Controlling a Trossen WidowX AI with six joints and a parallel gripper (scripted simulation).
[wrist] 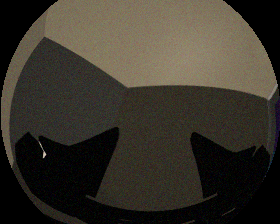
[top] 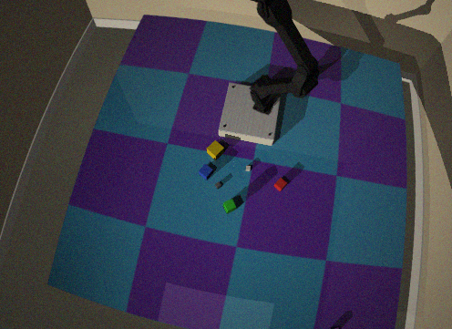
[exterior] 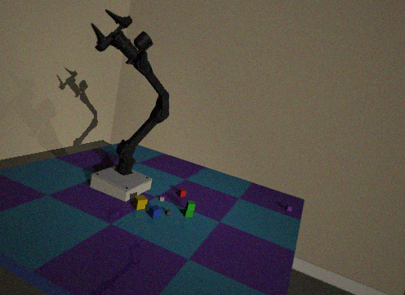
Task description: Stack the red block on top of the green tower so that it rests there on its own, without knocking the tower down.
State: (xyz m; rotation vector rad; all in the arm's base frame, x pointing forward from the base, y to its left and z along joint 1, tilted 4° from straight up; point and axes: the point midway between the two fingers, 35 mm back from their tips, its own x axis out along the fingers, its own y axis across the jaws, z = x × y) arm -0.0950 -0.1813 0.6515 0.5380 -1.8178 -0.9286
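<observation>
Now: the red block 310 mm ahead of my gripper tip, 370 mm to the left of it and 720 mm below it. The rest, counted from my gripper tip: yellow block: 290 mm ahead, 110 mm to the left, 720 mm below; blue block: 370 mm ahead, 110 mm to the left, 720 mm below; small purple block: 740 mm ahead, 760 mm to the left, 730 mm below.
</observation>
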